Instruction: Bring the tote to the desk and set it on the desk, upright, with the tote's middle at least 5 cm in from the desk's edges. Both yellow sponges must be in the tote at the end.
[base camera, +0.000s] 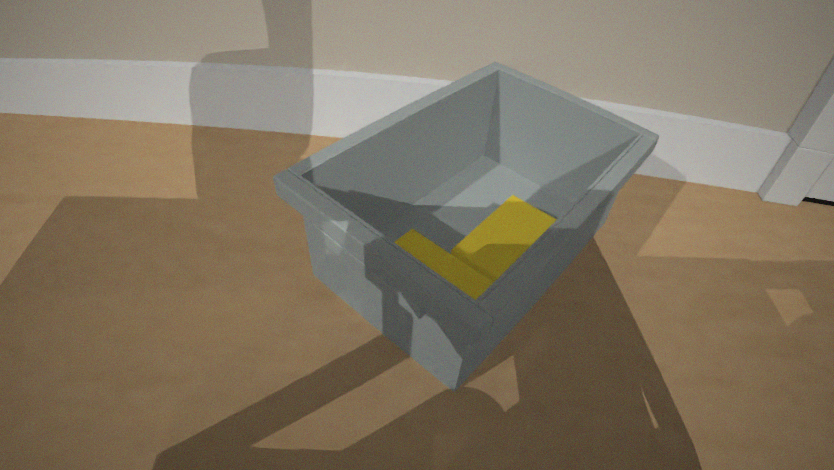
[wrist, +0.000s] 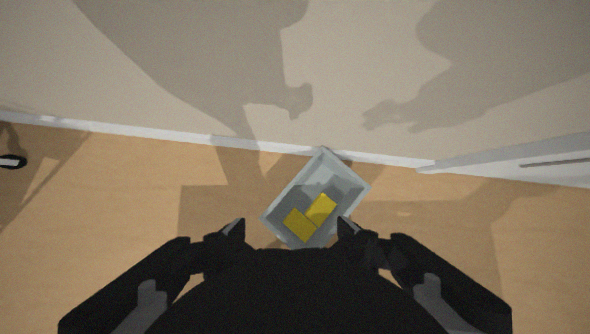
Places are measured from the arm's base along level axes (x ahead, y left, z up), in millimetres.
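Pixels of known places: gripper, fingertip midpoint: (wrist: 291, 227).
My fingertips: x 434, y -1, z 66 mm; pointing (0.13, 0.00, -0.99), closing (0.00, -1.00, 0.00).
Behind a point stands the place of what it marks.
The grey tote (base camera: 344, 251) {x 328, y 37, z -299 mm} (wrist: 290, 187) {x 474, y 1, z -276 mm} stands upright on the wooden floor, turned at an angle, with its far corner close to the wall. One yellow sponge (base camera: 513, 224) {x 413, y -107, z -349 mm} (wrist: 321, 209) {x 398, y -104, z -349 mm} lies in the tote, toward its right side. The other yellow sponge (base camera: 446, 262) {x 364, y -42, z -348 mm} (wrist: 300, 225) {x 347, y -31, z -348 mm} lies in the tote beside the first, at the near end. My gripper (wrist: 291, 227) {x 434, y -1, z 66 mm} is open and empty, with its fingers apart, high above and short of the tote. The gripper does not show in the base camera view. The desk does not show in either view.
The wall's white baseboard (base camera: 145, 96) {x 648, y 355, z -355 mm} (wrist: 150, 134) {x 664, y 487, z -340 mm} runs behind the tote. A white door frame (base camera: 802, 169) {x 524, y -508, z -338 mm} stands to the right. A dark rounded object with a light top (wrist: 11, 161) {x 576, y 950, z -362 mm} is on the floor at the far left of the wrist view. Shadows fall across wall and floor.
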